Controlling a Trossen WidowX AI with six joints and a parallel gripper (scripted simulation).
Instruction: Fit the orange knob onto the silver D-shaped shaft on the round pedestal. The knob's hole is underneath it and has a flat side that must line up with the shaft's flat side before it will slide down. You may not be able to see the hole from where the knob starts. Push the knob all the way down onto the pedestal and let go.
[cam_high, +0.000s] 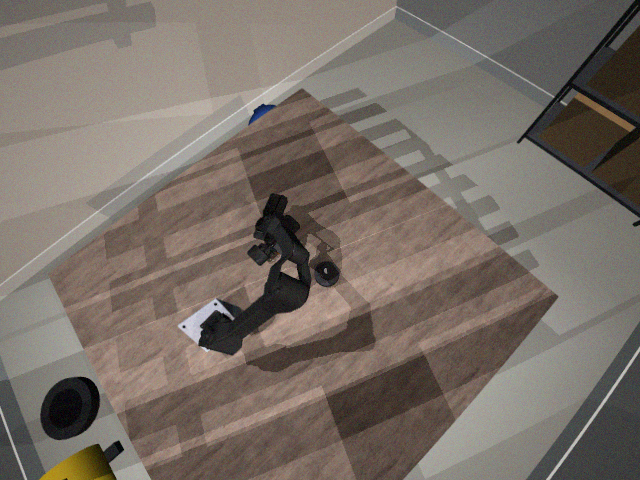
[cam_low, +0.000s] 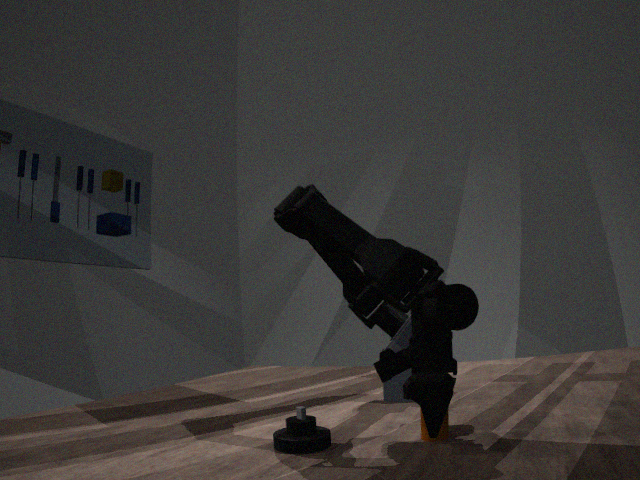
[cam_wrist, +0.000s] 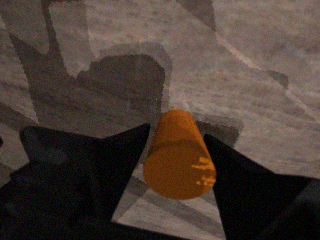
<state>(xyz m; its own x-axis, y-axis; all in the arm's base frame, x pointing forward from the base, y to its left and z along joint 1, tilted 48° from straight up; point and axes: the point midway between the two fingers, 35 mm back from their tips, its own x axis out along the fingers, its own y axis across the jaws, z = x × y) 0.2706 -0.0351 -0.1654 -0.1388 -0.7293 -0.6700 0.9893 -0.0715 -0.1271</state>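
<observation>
Now: gripper tip 190 mm to the left of the round black pedestal, 50 mm short of it and 20 mm below it. Round my gripper tip: orange knob: 30 mm above.
</observation>
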